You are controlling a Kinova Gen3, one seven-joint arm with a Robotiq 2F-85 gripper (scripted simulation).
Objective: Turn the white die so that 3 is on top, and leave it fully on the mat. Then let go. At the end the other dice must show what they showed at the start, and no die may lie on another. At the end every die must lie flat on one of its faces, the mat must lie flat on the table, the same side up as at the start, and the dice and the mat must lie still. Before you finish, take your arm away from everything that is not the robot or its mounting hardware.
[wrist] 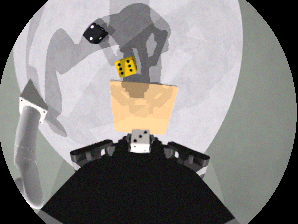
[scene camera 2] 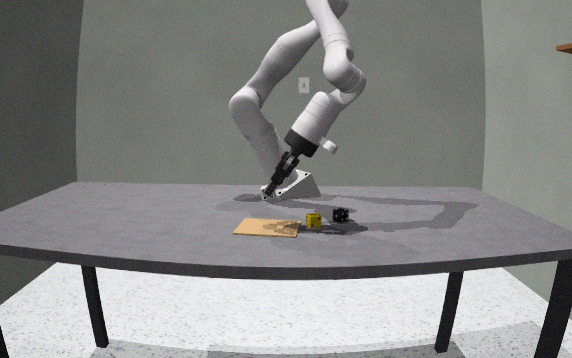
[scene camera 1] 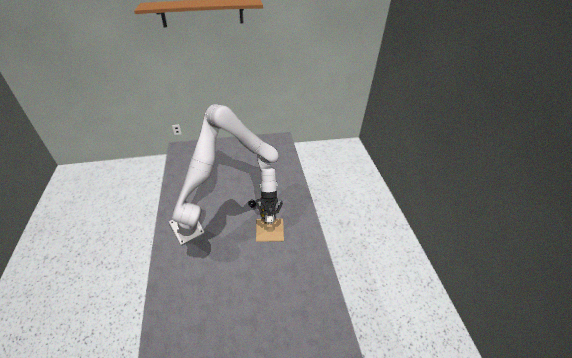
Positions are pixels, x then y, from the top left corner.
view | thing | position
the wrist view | my gripper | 140, 139
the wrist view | tan mat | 135, 105
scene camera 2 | my gripper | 266, 194
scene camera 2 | tan mat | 254, 227
